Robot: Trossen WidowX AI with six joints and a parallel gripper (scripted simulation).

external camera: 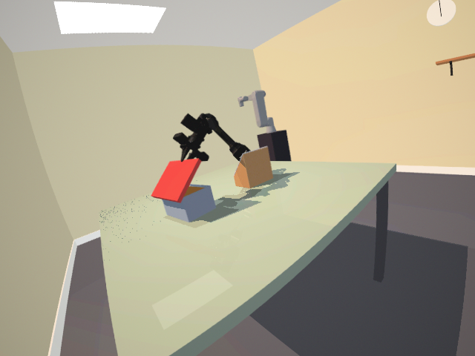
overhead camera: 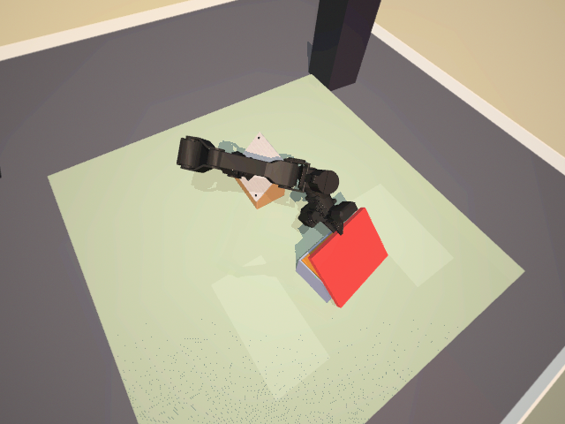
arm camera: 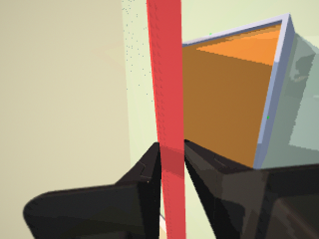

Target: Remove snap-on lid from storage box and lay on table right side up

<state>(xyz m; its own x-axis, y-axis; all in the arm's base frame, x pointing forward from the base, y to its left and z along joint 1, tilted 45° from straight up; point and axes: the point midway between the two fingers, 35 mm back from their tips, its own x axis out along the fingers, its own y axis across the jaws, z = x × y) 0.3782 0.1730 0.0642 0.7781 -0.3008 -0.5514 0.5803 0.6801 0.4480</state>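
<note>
My gripper tip is 6 cm short of the red lid, 2 cm to the right of it and 5 cm above it. Also, from my gripper tip: grey-blue storage box (3 cm ahead, 17 cm below).
</note>
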